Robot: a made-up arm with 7 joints.
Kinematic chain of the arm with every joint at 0, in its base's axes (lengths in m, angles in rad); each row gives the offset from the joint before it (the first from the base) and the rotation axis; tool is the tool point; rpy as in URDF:
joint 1: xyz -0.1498 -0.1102 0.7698 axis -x
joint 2: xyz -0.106 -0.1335 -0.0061 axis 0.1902 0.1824 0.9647
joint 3: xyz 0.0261 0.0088 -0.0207 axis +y
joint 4: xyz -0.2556 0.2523 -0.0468 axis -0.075 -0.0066 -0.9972
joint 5: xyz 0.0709 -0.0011 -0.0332 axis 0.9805 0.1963 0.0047
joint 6: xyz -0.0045 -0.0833 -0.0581 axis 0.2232 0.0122 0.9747
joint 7: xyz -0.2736 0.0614 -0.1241 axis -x
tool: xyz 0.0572 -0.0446 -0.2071 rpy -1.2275 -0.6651 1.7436
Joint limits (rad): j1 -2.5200..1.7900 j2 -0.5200..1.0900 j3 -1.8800..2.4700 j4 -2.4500..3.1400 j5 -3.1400..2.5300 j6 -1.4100..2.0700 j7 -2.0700..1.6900
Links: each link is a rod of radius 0.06 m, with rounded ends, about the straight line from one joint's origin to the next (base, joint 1, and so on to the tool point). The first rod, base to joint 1, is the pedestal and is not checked.
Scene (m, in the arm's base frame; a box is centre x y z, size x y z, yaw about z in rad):
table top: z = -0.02
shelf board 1: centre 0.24 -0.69 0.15 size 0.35 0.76 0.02 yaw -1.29
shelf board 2: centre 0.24 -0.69 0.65 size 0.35 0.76 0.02 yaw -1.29
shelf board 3: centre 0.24 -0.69 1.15 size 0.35 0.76 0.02 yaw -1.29
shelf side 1: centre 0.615 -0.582 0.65 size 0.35 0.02 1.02 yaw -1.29
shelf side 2: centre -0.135 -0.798 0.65 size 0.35 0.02 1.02 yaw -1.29
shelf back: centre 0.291 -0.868 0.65 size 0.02 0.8 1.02 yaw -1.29
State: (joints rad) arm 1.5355 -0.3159 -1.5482 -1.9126 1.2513 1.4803 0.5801
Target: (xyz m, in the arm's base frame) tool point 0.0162 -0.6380 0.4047
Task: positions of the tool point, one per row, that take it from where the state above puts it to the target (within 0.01 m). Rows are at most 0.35 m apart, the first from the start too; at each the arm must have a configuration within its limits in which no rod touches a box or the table.
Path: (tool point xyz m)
1: 0.3370 -0.5199 0.8366
2: 0.3685 -0.3396 0.8317
3: 0.3032 -0.1883 0.8656
4: 0.3140 -0.3011 0.6702
5: 0.2165 -0.3541 0.4174
6: -0.0051 -0.3331 0.1963
7: -0.3167 -0.2700 0.0964
8: -0.1525 -0.4945 0.1911
9: 0.0162 -0.6380 0.4047

